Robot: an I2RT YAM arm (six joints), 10 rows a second.
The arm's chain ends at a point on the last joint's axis. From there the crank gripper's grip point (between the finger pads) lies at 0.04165 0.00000 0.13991 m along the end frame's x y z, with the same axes.
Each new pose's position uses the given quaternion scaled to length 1; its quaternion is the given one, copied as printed.
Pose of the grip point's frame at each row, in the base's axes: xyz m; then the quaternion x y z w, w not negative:
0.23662 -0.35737 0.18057 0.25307 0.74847 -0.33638 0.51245
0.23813 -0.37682 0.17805 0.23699 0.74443 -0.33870 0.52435
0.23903 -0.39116 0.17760 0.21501 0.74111 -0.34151 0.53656
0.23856 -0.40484 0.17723 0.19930 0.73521 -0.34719 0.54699
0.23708 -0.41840 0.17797 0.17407 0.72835 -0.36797 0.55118
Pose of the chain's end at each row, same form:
0.16756 -0.25205 0.25438 0.25307 0.74847 -0.33638 0.51245
0.16543 -0.27140 0.24813 0.23699 0.74443 -0.33870 0.52435
0.16212 -0.28607 0.24356 0.21501 0.74111 -0.34151 0.53656
0.15881 -0.29929 0.23895 0.19930 0.73521 -0.34719 0.54699
0.15649 -0.31022 0.23376 0.17407 0.72835 -0.36797 0.55118

